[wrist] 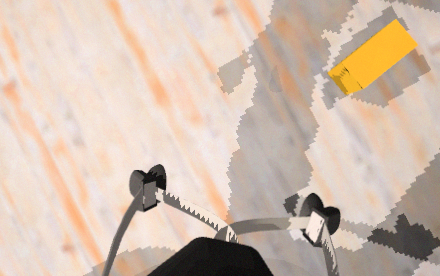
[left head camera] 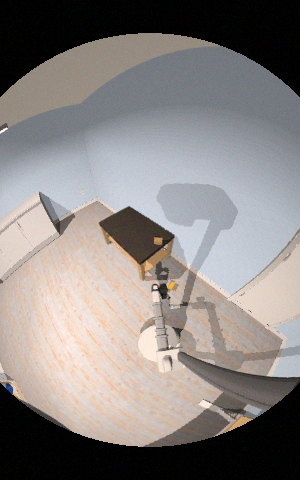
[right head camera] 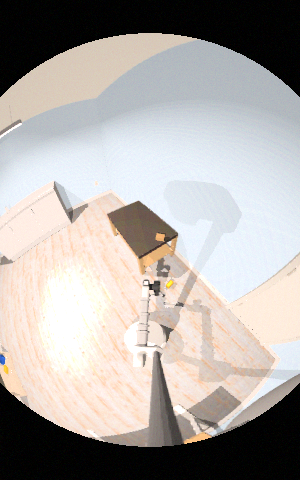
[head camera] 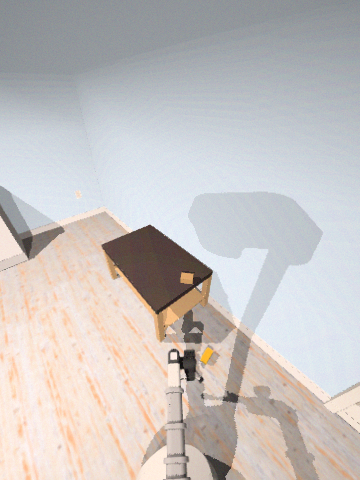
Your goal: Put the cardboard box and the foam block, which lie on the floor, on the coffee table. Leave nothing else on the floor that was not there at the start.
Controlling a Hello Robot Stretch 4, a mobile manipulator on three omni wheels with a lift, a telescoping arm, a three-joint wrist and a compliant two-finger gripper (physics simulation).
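Places are measured from the robot's base along level axes (x left, y back, z up), in metres.
Where they show: gripper, fingertip midpoint: (wrist: 232, 194) (right head camera: 155, 295) (head camera: 188, 381).
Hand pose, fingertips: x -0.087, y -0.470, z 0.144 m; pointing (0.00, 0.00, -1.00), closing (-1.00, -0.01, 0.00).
After its pixels a point has its place.
The cardboard box (head camera: 187, 278) {z 0.472, x -0.112, y -1.016 m} (left head camera: 158, 240) {z 0.471, x -0.117, y -1.018 m} (right head camera: 160, 236) {z 0.471, x -0.119, y -1.024 m} is a small tan box on the dark top of the coffee table (head camera: 145, 255) {z 0.421, x 0.228, y -1.335 m} (left head camera: 130, 227) {z 0.421, x 0.192, y -1.319 m} (right head camera: 137, 220) {z 0.422, x 0.174, y -1.337 m}, near its right corner. The foam block (head camera: 207, 355) {z 0.032, x -0.247, y -0.656 m} (left head camera: 171, 285) {z 0.030, x -0.249, y -0.655 m} (right head camera: 169, 284) {z 0.030, x -0.248, y -0.645 m} (wrist: 375, 57) {z 0.032, x -0.242, y -0.659 m} is yellow-orange and lies on the floor in front of the table's near end. My gripper (wrist: 232, 194) {z 0.144, x -0.087, y -0.470 m} is open, with no object between its fingertips. It hangs above the floor. In the wrist view the foam block lies up and to the right of the fingers, apart from them. In the head camera view the block is just right of the wrist.
A pale wall with a skirting board runs behind and right of the table. A white cabinet (left head camera: 25, 230) {z 0.528, x 2.092, y -1.438 m} (right head camera: 35, 220) stands at the left. A pale unit (left head camera: 275, 295) {z 0.568, x -1.197, y -0.058 m} stands at the right. A blue object (right head camera: 2, 359) shows at the far left edge. Robot shadows cross the floor.
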